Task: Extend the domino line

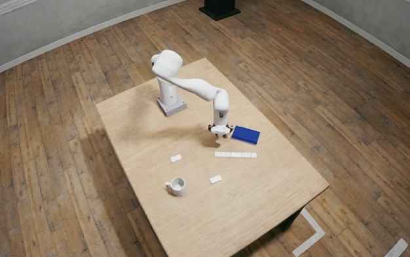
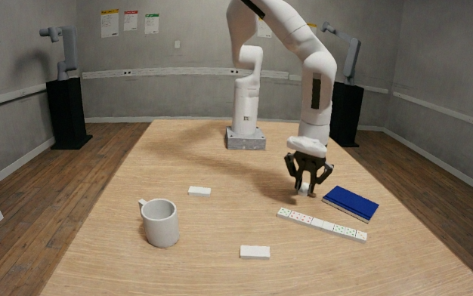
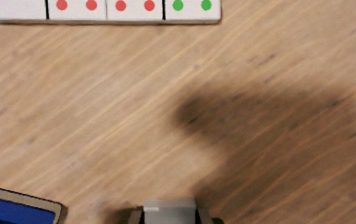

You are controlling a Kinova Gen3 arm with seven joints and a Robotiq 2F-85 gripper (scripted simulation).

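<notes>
Right now the blue book is 12 cm to the left of my hand, 8 cm ahead of it and 2 cm below it. Also, from my hand: grey mug: 35 cm to the right, 14 cm ahead, 1 cm above.
</notes>
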